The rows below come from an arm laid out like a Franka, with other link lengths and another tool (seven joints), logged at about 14 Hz.
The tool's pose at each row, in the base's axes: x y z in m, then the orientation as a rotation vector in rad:
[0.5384, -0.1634, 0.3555, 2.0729, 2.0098, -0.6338]
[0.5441, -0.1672, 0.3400, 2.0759, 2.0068, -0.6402]
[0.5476, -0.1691, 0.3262, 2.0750, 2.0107, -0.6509]
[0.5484, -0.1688, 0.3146, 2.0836, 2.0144, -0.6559]
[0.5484, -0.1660, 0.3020, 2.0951, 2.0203, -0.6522]
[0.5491, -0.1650, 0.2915, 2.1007, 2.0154, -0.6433]
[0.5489, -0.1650, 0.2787, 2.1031, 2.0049, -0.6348]
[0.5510, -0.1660, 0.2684, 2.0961, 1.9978, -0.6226]
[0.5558, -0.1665, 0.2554, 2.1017, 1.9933, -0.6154]
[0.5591, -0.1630, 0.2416, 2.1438, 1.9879, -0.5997]
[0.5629, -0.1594, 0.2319, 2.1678, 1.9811, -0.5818]
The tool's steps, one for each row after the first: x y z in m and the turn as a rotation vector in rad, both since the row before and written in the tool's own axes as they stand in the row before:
[0.0031, 0.0083, 0.0144, 0.0045, -0.0018, 0.0021]
[0.0041, 0.0058, 0.0125, 0.0071, -0.0022, -0.0038]
[0.0052, 0.0027, 0.0100, 0.0086, 0.0053, -0.0001]
[0.0079, 0.0020, 0.0100, 0.0056, 0.0110, 0.0003]
[0.0052, 0.0025, 0.0088, -0.0039, 0.0039, 0.0056]
[0.0052, 0.0021, 0.0115, -0.0070, -0.0008, 0.0080]
[0.0033, 0.0039, 0.0092, -0.0131, -0.0035, 0.0034]
[0.0050, 0.0068, 0.0110, -0.0027, 0.0036, 0.0052]
[0.0089, 0.0050, 0.0104, 0.0117, 0.0276, 0.0178]
[0.0072, 0.0048, 0.0067, 0.0005, 0.0172, 0.0130]

